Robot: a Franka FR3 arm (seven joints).
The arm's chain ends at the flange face. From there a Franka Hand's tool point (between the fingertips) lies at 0.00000 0.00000 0.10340 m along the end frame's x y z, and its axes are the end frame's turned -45 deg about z.
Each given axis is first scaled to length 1.
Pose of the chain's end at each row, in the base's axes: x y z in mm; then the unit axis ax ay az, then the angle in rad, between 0 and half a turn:
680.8 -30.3 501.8 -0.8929 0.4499 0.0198 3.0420
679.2 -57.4 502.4 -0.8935 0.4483 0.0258 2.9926
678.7 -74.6 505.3 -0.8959 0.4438 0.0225 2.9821
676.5 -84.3 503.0 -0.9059 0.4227 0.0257 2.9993
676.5 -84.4 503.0 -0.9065 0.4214 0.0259 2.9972
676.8 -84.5 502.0 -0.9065 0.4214 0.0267 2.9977
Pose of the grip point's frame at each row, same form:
681.8 -19.3 399.0 -0.9973 0.0740 -0.0008 3.0344
681.3 -41.3 400.3 -0.9974 0.0723 -0.0047 2.9842
681.8 -57.8 403.3 -0.9977 0.0672 -0.0098 2.9770
677.9 -68.8 400.8 -0.9990 0.0439 -0.0035 2.9905
677.9 -68.7 400.8 -0.9991 0.0424 -0.0037 2.9884
678.1 -68.7 399.8 -0.9991 0.0424 -0.0029 2.9882

